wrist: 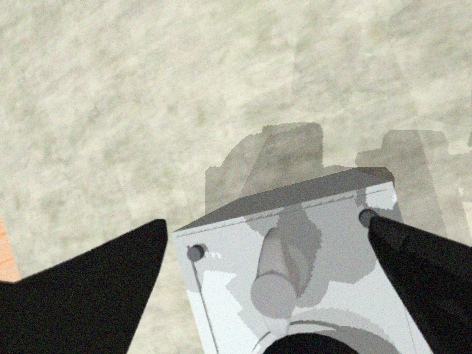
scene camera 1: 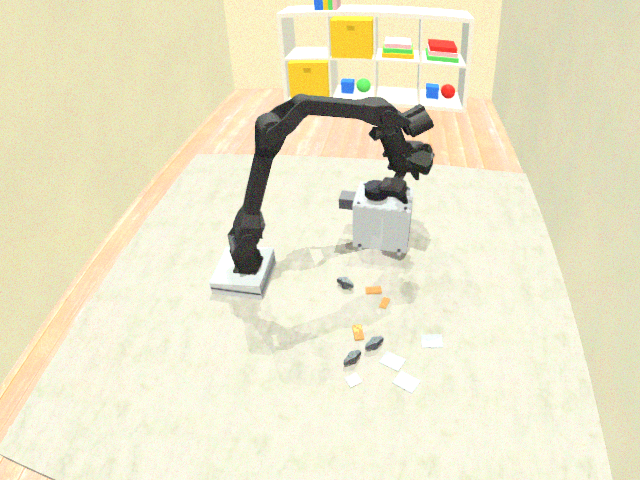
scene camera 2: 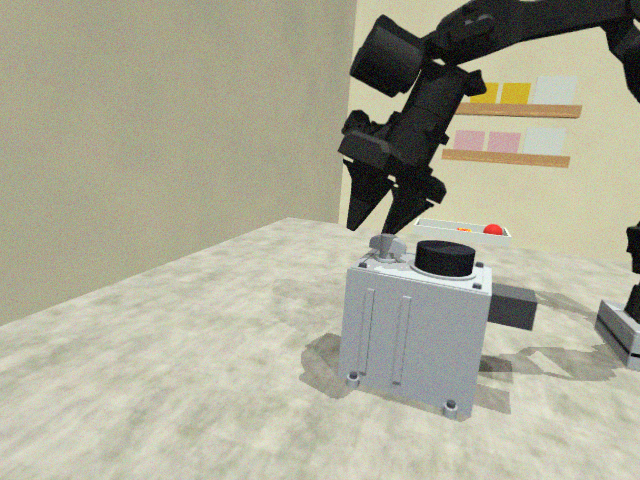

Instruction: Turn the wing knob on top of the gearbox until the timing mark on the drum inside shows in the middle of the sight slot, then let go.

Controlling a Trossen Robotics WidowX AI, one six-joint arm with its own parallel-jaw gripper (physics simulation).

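Places are measured from the arm's base along level axes (x back, y right, z up), in metres.
Where they show: gripper, fingertip midpoint: (wrist: pixel 267 228) (scene camera 1: pixel 411 191) (scene camera 2: pixel 368 234); arm's base, origin of the base link: (scene camera 1: pixel 248 265).
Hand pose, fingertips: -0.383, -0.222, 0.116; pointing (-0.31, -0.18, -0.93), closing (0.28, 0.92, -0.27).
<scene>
Each offset is from my fingertips to the top centre of the thing, as dx, dy, dz. "*": to the spot under its first point.
The light grey gearbox {+0.094, -0.007, +0.008} (scene camera 1: pixel 382 227) (scene camera 2: pixel 413 335) (wrist: pixel 215 290) stands upright on the mat. Its grey wing knob {+0.027, -0.005, +0.004} (scene camera 2: pixel 387 246) (wrist: pixel 275 295) is on the top face, beside a larger black round cap {* +0.097, +0.014, +0.001} (scene camera 1: pixel 374 190) (scene camera 2: pixel 444 258) (wrist: pixel 310 345). My gripper (scene camera 2: pixel 368 230) (wrist: pixel 267 228) is open and empty, tilted, with its fingertips a little above the knob's height in the scene camera 2 view. In the wrist view the knob lies across the gap between the spread fingers, below the line of the tips. The sight slot, drum and timing mark cannot be made out in these views.
A dark block {* +0.171, +0.012, -0.038} (scene camera 1: pixel 346 199) (scene camera 2: pixel 513 305) sticks out of the gearbox's side. Bolt heads (scene camera 2: pixel 479 264) (wrist: pixel 195 252) stand at the top corners. Orange pieces {+0.068, +0.210, -0.157} (scene camera 1: pixel 373 290), dark grey pieces {+0.041, +0.379, -0.136} (scene camera 1: pixel 374 343) and white squares {-0.041, +0.461, -0.161} (scene camera 1: pixel 406 381) lie on the mat. A white tray (scene camera 2: pixel 460 235) is behind.
</scene>
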